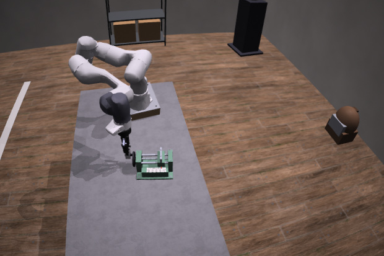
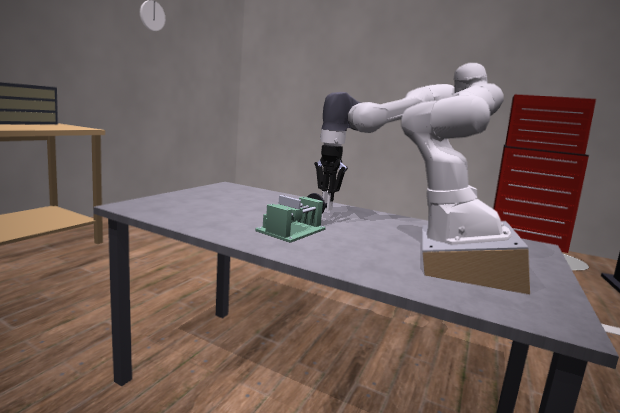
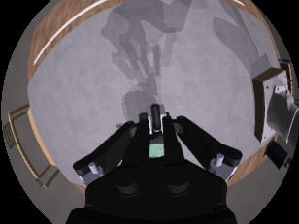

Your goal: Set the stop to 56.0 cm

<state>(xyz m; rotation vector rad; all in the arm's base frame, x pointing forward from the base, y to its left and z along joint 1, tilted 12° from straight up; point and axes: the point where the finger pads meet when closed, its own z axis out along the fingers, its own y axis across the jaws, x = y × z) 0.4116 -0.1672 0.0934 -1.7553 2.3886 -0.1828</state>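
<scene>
Now: the black handwheel 10 mm ahead of my hand, 20 mm to the left of it and 20 mm below it. From my hand the other things lie so: stop carriage (100 mm ahead, 170 mm to the left).
</scene>
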